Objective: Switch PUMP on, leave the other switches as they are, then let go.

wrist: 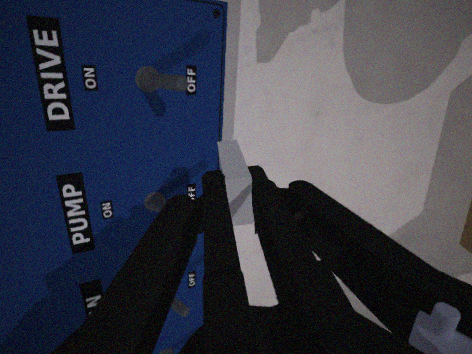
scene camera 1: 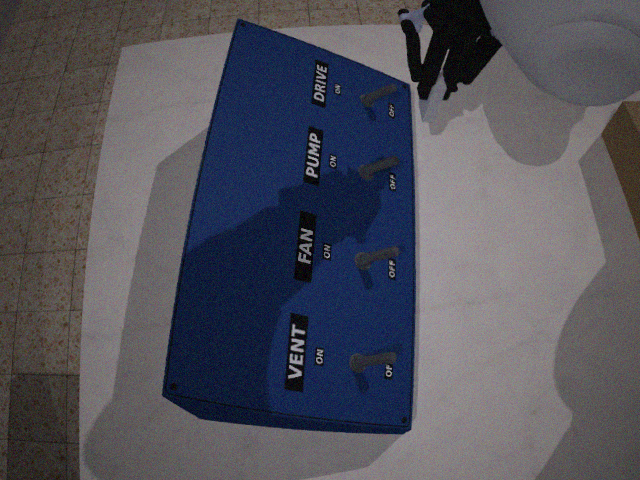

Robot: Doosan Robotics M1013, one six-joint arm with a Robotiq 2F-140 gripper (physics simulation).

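Places are measured from the arm's base along level axes (x down, y left, z ahead), in millimetres.
Pixels of known places: gripper, between the fingertips: (wrist: 228, 158) (scene camera 1: 425, 112).
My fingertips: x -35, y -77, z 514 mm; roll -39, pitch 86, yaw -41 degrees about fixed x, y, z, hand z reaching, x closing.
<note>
For each thing: its top centre in the pictures, then the offset to it from my fingertips. "spot": a spot on its surface instead. Level surfaces: height alone.
- PUMP switch, centre of its top: (wrist: 165, 221) (scene camera 1: 382, 156) dy +61, dx +12, dz +60 mm
- DRIVE switch, centre of its top: (wrist: 159, 82) (scene camera 1: 382, 84) dy -59, dx +12, dz +49 mm
- FAN switch, a spot on its surface: (scene camera 1: 379, 257) spot: dy +185, dx +27, dz +72 mm
- VENT switch, a spot on its surface: (scene camera 1: 374, 360) spot: dy +302, dx +25, dz +84 mm
- pale table, height of its surface: dx +143 mm
The PUMP switch (scene camera 1: 379, 167) (wrist: 155, 201) has its grey lever tilted toward OFF; in the wrist view a finger partly hides it. The DRIVE switch (scene camera 1: 379, 96) (wrist: 167, 81), the FAN switch (scene camera 1: 379, 257) and the VENT switch (scene camera 1: 374, 360) also lean toward OFF. All sit on the blue panel (scene camera 1: 232, 129) (wrist: 120, 150). My gripper (scene camera 1: 432, 105) (wrist: 228, 158) is shut with nothing between its fingers. In the scene view its tips appear beside the panel's OFF-side edge, near the DRIVE end, apart from every lever.
The panel box stands on a pale table (scene camera 1: 496, 248) (wrist: 320, 150). A brown block (scene camera 1: 626, 149) (wrist: 467, 232) shows at the right edge. The light-grey arm (scene camera 1: 573, 56) is at the upper right. Shadows of arm and gripper fall over the panel and table.
</note>
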